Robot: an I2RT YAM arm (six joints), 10 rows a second.
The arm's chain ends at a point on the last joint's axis. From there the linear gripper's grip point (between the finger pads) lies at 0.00 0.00 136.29 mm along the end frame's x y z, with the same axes.
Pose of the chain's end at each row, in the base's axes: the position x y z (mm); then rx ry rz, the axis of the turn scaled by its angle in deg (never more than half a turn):
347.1, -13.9, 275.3, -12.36, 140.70, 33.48
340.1, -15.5, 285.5, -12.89, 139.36, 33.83
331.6, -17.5, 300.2, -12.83, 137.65, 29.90
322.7, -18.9, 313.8, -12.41, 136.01, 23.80
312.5, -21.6, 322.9, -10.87, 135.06, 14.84
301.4, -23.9, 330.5, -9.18, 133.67, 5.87
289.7, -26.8, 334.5, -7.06, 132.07, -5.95
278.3, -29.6, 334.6, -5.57, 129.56, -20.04
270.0, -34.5, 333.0, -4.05, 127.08, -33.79
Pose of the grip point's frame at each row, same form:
417.7, 48.2, 176.6, -12.36, 140.70, 33.48
412.5, 47.7, 188.9, -12.89, 139.36, 33.83
409.6, 40.2, 204.5, -12.83, 137.65, 29.90
407.4, 29.3, 218.5, -12.41, 136.01, 23.80
403.7, 11.2, 227.1, -10.87, 135.06, 14.84
398.2, -7.1, 236.1, -9.18, 133.67, 5.87
390.7, -31.7, 243.1, -7.06, 132.07, -5.95
381.0, -59.3, 250.1, -5.57, 129.56, -20.04
370.3, -87.6, 257.5, -4.05, 127.08, -33.79

